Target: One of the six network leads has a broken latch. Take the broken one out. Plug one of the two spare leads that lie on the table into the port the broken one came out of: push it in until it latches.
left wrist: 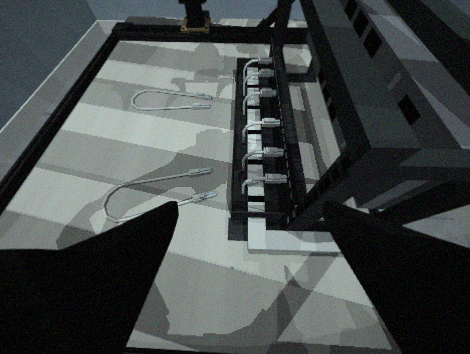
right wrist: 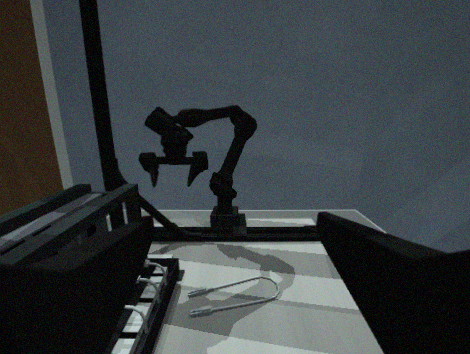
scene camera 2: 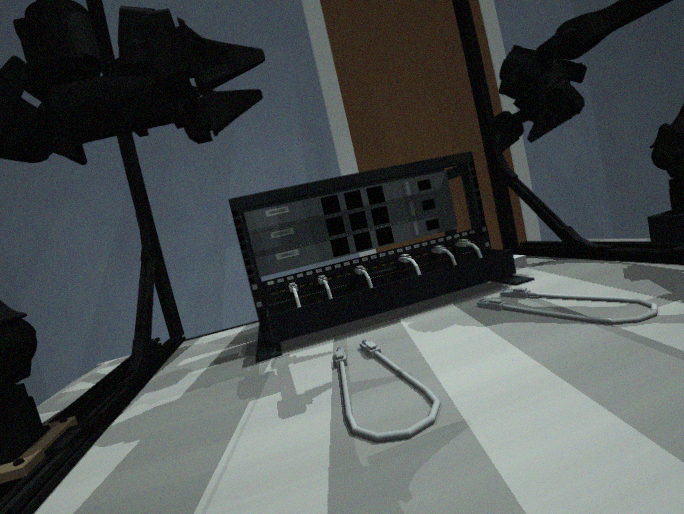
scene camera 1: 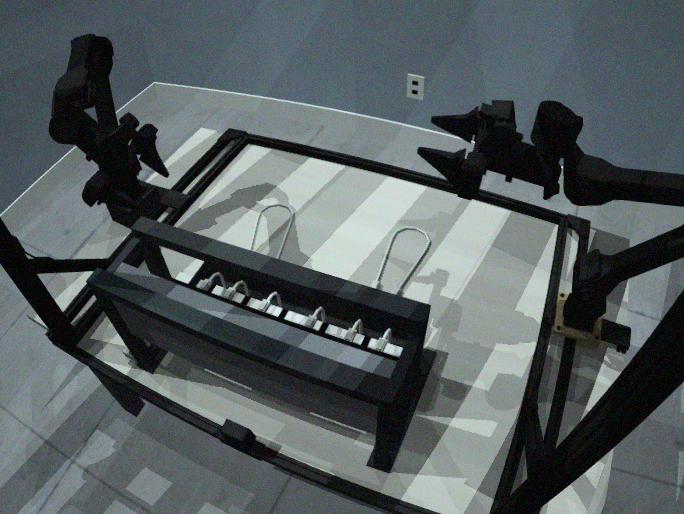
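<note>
A black rack stands on the table with six white network leads plugged in a row, among them the end leads. The latches are too small to judge. One spare lead lies looped on the table. The other spare lead lies looped apart from it. My left gripper is open and empty, above the table beyond the rack's end. My right gripper is open and empty, high above the table.
A black frame runs around the table's edge. Dark slanted posts rise beside the rack. A white block lies by the rack's end in the left wrist view. A wall outlet is at the back.
</note>
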